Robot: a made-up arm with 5 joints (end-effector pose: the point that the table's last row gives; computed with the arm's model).
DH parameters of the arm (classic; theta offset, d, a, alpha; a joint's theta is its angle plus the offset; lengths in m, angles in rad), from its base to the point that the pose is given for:
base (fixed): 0 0.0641 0 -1.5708
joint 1: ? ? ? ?
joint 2: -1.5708 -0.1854 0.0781 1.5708
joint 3: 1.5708 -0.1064 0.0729 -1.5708
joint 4: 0 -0.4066 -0.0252 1.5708
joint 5: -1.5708 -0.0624 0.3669 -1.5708
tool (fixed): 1.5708 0.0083 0 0
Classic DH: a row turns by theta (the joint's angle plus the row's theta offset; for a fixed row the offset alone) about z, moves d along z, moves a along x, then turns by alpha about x.
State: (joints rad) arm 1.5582 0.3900 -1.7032 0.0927 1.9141
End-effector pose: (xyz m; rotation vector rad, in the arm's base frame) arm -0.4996 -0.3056 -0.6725 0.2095 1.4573 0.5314
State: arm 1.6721 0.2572 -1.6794 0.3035 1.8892
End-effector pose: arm -0.5792 -0.3163 -0.6241 0.3065 1.5281 0.5757
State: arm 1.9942 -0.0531 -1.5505 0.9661 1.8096
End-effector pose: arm -0.7713 -0.3055 -0.4478 0.7309 1.7282 0.8022
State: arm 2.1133 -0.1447 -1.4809 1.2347 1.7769
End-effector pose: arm -0.8328 -0.2821 -0.3560 0.9720 1.8014 0.8984
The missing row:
joint 1: 0 0.0092 0.3869 1.5708
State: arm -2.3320 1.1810 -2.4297 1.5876 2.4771
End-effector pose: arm -0.1524 0.2875 0.6075 1.5647 1.2940 -1.5165
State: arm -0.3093 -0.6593 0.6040 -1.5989 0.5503
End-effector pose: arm -0.1290 -0.4169 0.3672 -1.3706 -1.5570 -0.6381
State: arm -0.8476 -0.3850 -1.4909 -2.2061 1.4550
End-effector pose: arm 0.5951 0.0538 -0.2153 1.0719 -0.5317 -2.4350
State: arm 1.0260 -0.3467 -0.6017 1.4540 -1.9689
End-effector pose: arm -0.2843 -0.1731 -0.1722 -1.4193 -1.2049 2.3519
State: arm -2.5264 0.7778 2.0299 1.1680 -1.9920
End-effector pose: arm -0.3026 -0.1869 0.1461 0.4822 -2.9450 0.0808
